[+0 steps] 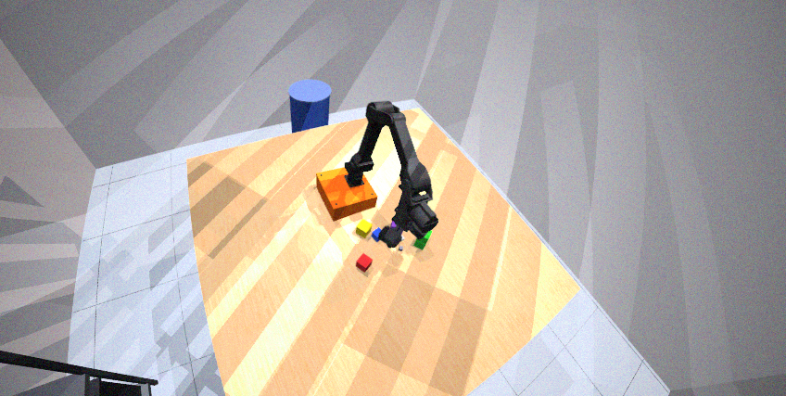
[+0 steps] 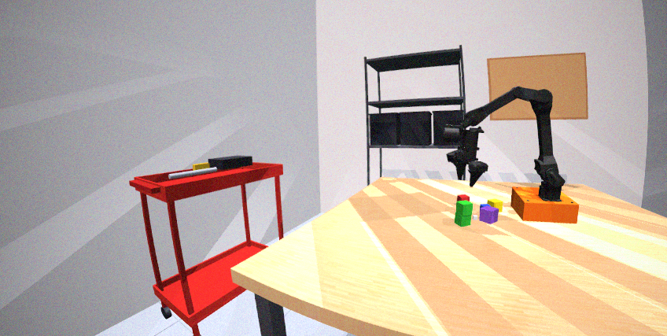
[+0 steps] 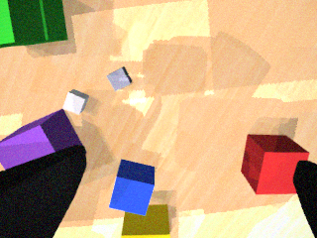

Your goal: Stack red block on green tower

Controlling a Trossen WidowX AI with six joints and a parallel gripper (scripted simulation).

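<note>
My gripper tip is 110 mm to the left of the red block and 100 mm above it. From my gripper tip the other things lie so: blue block (100 mm below, 90 mm behind, 10 mm to the right); then yellow block (130 mm behind, 100 mm below, 50 mm to the right); then purple block (100 mm below, 90 mm behind, 70 mm to the left).
</note>
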